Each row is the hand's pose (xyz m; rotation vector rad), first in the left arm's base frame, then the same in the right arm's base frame.
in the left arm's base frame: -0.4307 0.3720 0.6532 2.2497 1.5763 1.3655
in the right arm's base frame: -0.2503 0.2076 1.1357 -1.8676 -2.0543 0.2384
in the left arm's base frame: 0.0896 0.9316 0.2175 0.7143 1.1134 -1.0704
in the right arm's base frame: -0.6786 0.4978 0.4243 -0.5794 1.6843 -1.1155
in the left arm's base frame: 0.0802 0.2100 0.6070 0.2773 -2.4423 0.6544
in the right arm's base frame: 0.0316 0.1761 0.6786 0.8812 -1.2045 0.9719
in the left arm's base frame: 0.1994 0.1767 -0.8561 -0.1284 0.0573 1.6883
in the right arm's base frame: -0.8550 -0.6969 -0.1010 0.4207 1.2574 2.1246
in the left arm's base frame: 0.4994 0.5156 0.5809 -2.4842 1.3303 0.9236
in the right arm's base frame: -0.0086 0.4932 0.2691 1.6939 -0.6230 -1.4549
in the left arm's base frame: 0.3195 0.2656 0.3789 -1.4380 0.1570 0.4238
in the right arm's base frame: -0.0551 0.1385 0.3569 -1.5743 0.6885 1.6574
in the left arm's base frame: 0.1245 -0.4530 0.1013 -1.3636 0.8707 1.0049
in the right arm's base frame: 0.1412 -0.6238 0.4656 -1.4980 1.5514 2.1289
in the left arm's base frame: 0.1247 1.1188 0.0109 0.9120 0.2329 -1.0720
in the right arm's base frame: -0.9185 0.5258 0.2807 -0.1766 0.9754 -0.8989
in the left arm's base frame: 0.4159 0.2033 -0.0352 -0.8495 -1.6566 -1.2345
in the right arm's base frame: -0.2467 -0.1343 0.0858 -0.9383 -1.1688 0.0382
